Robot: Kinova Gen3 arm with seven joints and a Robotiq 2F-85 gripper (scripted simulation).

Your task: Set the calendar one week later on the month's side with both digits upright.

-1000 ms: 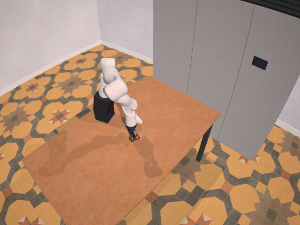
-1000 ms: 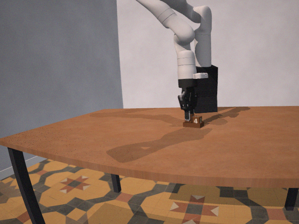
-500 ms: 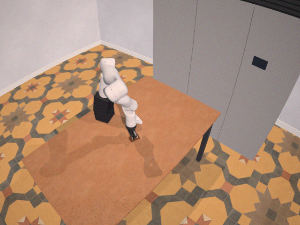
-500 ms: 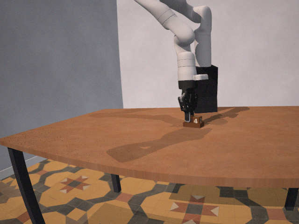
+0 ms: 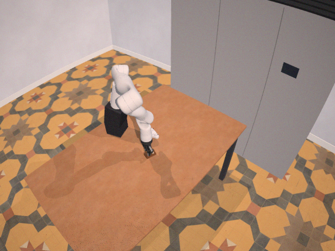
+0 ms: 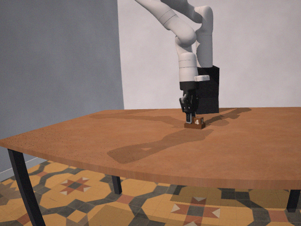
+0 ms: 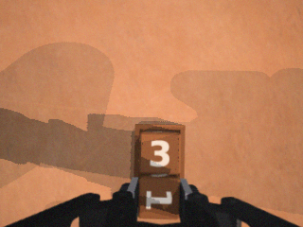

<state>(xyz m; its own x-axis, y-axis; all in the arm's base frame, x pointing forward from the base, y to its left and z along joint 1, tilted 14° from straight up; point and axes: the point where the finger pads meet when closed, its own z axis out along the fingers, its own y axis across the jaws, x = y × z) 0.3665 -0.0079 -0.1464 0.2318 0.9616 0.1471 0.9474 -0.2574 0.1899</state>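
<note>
Right now my hand is 3 cm above the brown tray and 2 cm to the right of it.
</note>
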